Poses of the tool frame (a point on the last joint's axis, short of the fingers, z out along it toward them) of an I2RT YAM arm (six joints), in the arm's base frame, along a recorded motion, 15 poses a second.
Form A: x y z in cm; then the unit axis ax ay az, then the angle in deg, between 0 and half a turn.
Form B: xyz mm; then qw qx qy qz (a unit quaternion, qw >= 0). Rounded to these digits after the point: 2 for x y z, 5 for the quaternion.
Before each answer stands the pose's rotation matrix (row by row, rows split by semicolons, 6 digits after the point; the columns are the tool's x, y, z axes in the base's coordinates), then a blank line. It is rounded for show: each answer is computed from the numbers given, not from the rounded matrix.
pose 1, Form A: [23.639, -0.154, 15.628, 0.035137, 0.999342, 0.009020, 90.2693]
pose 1, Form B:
-0.003460 0.026259 0.999649; 0.044299 0.998678 -0.026080; -0.999012 0.044193 -0.004618

[236.39, -1.54, 156.28, 0.70544, 0.02490, 0.70830, 0.00639]
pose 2, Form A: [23.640, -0.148, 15.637, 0.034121, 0.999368, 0.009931, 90.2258]
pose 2, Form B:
-0.002772 0.024303 0.999701; 0.044165 0.998732 -0.024157; -0.999020 0.044085 -0.003842

[236.40, -1.48, 156.37, 0.70571, 0.02417, 0.70805, 0.00704]
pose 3, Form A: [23.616, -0.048, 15.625, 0.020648, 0.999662, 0.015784, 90.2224]
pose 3, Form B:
-0.003454 0.004937 0.999982; 0.036505 0.999322 -0.004808; -0.999328 0.036488 -0.003632

[236.16, -0.48, 156.25, 0.70573, 0.01463, 0.70824, 0.01118]
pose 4, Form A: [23.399, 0.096, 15.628, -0.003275, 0.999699, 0.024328, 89.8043]
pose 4, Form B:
0.003426 -0.027591 0.999613; 0.021065 0.999399 0.027513; -0.999772 0.020963 0.004005

[233.99, 0.96, 156.28, 0.70831, -0.00231, 0.70569, 0.01717]
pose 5, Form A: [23.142, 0.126, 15.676, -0.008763, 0.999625, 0.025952, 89.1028]
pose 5, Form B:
0.015734 -0.034571 0.999278; 0.017326 0.999261 0.034298; -0.999726 0.016774 0.016321

[231.42, 1.26, 156.76, 0.71262, -0.00615, 0.70129, 0.01821]
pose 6, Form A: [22.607, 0.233, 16.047, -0.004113, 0.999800, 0.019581, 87.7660]
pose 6, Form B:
0.038997 -0.023518 0.998963; 0.015614 0.999615 0.022924; -0.999117 0.014704 0.039349

[226.07, 2.33, 160.47, 0.72076, -0.00285, 0.69305, 0.01357]
